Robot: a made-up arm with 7 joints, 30 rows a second.
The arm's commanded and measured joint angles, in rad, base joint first. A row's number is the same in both.
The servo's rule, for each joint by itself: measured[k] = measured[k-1] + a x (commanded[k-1-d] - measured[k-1]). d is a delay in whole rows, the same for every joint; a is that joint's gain. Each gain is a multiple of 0.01, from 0.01 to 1. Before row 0 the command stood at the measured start. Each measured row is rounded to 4 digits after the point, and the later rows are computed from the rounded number. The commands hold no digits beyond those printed.
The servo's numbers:
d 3
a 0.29 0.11 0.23 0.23 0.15 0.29 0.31
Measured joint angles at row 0:
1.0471 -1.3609 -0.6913 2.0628 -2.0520 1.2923 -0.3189
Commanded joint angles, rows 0 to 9:
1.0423 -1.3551 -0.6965 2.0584 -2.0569 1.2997 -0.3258
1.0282 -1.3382 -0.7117 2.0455 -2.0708 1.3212 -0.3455
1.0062 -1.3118 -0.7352 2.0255 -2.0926 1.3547 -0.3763
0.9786 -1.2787 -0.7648 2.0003 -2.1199 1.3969 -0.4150
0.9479 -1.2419 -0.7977 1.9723 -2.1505 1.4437 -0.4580
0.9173 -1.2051 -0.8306 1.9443 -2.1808 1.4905 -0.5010
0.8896 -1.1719 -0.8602 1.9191 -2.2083 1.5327 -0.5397
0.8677 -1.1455 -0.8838 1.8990 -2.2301 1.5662 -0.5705
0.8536 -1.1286 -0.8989 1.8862 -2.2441 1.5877 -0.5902
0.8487 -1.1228 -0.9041 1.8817 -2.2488 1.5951 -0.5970
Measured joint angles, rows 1 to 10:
1.0471 -1.3609 -0.6913 2.0628 -2.0520 1.2923 -0.3189
1.0471 -1.3609 -0.6913 2.0628 -2.0520 1.2923 -0.3189
1.0471 -1.3609 -0.6913 2.0628 -2.0520 1.2923 -0.3189
1.0457 -1.3603 -0.6925 2.0618 -2.0527 1.2944 -0.3210
1.0406 -1.3579 -0.6969 2.0581 -2.0554 1.3022 -0.3286
1.0306 -1.3528 -0.7057 2.0506 -2.0610 1.3174 -0.3434
1.0155 -1.3446 -0.7193 2.0390 -2.0698 1.3405 -0.3656
0.9959 -1.3333 -0.7373 2.0237 -2.0819 1.3704 -0.3942
0.9731 -1.3192 -0.7588 2.0054 -2.0967 1.4052 -0.4273
0.9489 -1.3030 -0.7821 1.9856 -2.1134 1.4422 -0.4621

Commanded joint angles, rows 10 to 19:
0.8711 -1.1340 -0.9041 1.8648 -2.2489 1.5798 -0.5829
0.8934 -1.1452 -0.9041 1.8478 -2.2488 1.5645 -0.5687
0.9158 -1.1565 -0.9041 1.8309 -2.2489 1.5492 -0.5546
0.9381 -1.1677 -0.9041 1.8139 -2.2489 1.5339 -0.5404
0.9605 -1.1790 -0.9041 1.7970 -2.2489 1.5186 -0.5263
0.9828 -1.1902 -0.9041 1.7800 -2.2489 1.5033 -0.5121
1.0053 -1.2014 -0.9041 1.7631 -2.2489 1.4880 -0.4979
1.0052 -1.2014 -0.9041 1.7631 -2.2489 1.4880 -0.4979
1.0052 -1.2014 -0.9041 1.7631 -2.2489 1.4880 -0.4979
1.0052 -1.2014 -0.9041 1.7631 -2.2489 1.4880 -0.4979
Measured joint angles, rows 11 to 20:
0.9254 -1.2857 -0.8055 1.9657 -2.1309 1.4782 -0.4957
0.9046 -1.2684 -0.8270 1.9474 -2.1479 1.5100 -0.5250
0.8884 -1.2524 -0.8447 1.9323 -2.1630 1.5347 -0.5473
0.8834 -1.2394 -0.8584 1.9168 -2.1759 1.5478 -0.5583
0.8863 -1.2290 -0.8689 1.9009 -2.1868 1.5526 -0.5615
0.8949 -1.2210 -0.8770 1.8848 -2.1961 1.5516 -0.5594
0.9074 -1.2151 -0.8832 1.8685 -2.2040 1.5465 -0.5535
0.9228 -1.2111 -0.8880 1.8521 -2.2107 1.5384 -0.5451
0.9402 -1.2088 -0.8917 1.8355 -2.2164 1.5282 -0.5349
0.9591 -1.2080 -0.8946 1.8188 -2.2213 1.5165 -0.5234

